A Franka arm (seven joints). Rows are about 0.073 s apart.
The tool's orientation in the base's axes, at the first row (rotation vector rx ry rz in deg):
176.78, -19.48, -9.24
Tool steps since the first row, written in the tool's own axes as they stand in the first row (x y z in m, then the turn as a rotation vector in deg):
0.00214, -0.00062, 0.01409, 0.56, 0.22, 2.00
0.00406, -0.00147, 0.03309, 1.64, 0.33, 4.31
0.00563, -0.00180, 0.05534, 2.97, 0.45, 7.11
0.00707, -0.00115, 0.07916, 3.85, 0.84, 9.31
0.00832, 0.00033, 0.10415, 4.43, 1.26, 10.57
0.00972, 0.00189, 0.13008, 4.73, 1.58, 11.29
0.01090, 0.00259, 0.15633, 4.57, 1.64, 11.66
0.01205, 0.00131, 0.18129, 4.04, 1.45, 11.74
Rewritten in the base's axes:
0.00071, -0.00017, -0.01425, 0.28, -0.38, -2.03
0.00073, -0.00017, -0.03336, 1.06, -0.77, -4.43
-0.00005, -0.00068, -0.05565, 2.03, -1.24, -7.34
-0.00133, -0.00215, -0.07944, 2.56, -1.86, -9.60
-0.00310, -0.00441, -0.10434, 2.90, -2.43, -10.89
-0.00484, -0.00680, -0.13019, 3.05, -2.82, -11.62
-0.00665, -0.00831, -0.15637, 2.84, -2.85, -11.97
-0.00791, -0.00786, -0.18135, 2.36, -2.55, -12.01

